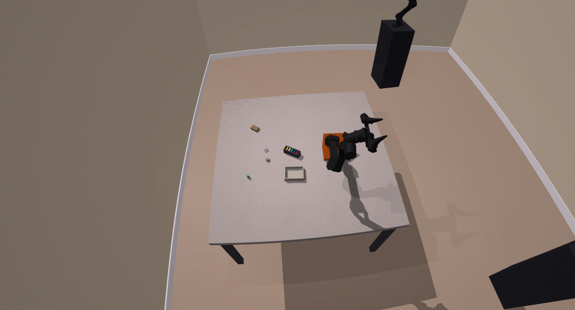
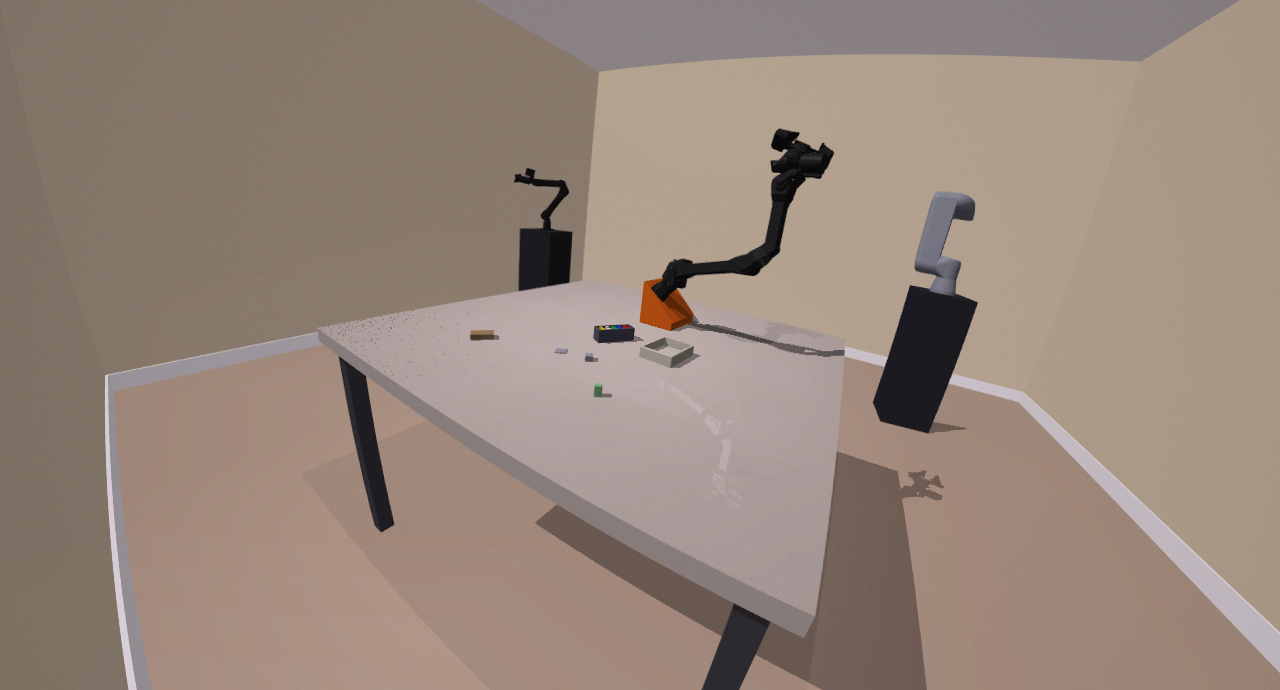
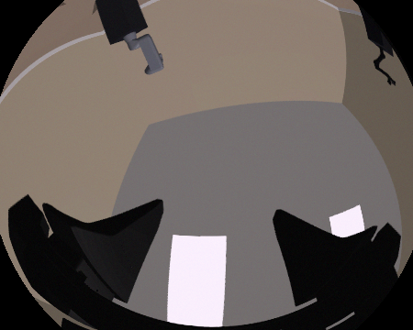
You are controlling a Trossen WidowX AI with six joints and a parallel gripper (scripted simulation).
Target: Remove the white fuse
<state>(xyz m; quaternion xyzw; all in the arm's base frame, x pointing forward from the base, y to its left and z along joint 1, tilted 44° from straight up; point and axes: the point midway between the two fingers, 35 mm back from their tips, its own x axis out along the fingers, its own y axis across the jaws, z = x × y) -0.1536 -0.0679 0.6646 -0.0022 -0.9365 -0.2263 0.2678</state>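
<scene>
The white fuse is 66 cm below my gripper tip, 46 cm to the right of it and 38 cm ahead of it. Also, from my gripper tip: grey tray: 68 cm below, 39 cm ahead, 27 cm to the right; then blue fuse: 66 cm below, 43 cm to the right, 35 cm ahead; then red fuse: 66 cm below, 42 cm to the right, 34 cm ahead.
</scene>
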